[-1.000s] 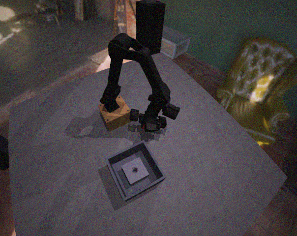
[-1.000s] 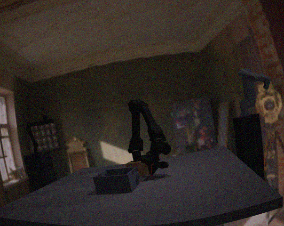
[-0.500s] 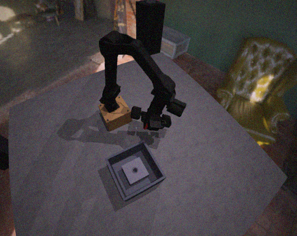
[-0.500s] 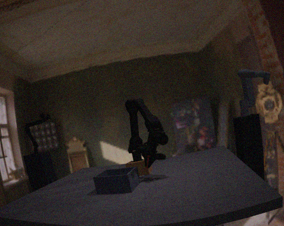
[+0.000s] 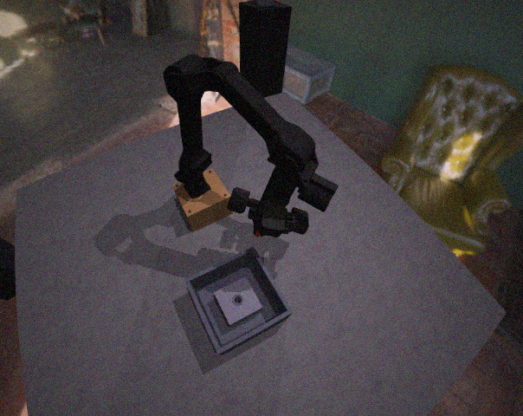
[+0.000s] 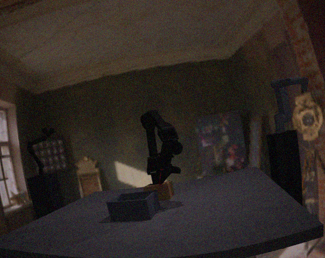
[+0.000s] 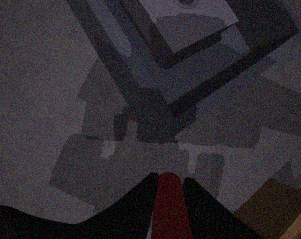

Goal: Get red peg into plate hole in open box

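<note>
The red peg lies 10 mm to the left of my gripper tip and 30 mm above it. From my gripper tip the other things lie so: box: 90 mm ahead, 130 mm to the right, 100 mm below; then plate: 90 mm ahead, 130 mm to the right, 80 mm below.
</note>
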